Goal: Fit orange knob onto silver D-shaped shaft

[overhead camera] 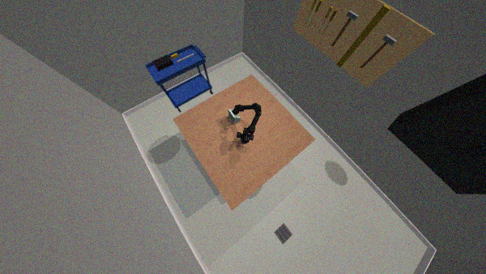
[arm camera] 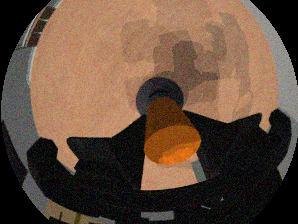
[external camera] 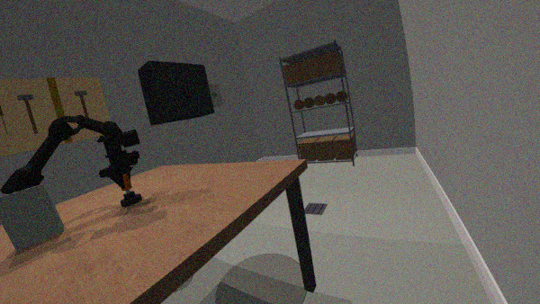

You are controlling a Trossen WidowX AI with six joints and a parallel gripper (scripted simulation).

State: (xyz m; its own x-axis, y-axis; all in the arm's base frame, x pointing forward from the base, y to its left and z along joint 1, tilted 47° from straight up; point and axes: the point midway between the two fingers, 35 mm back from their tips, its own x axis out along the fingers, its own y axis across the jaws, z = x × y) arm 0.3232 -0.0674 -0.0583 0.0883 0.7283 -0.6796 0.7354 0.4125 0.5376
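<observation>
Right now my gripper tip is 3 cm below the orange knob. From my gripper tip the other things lie so: dark round pedestal (4 cm below).
</observation>
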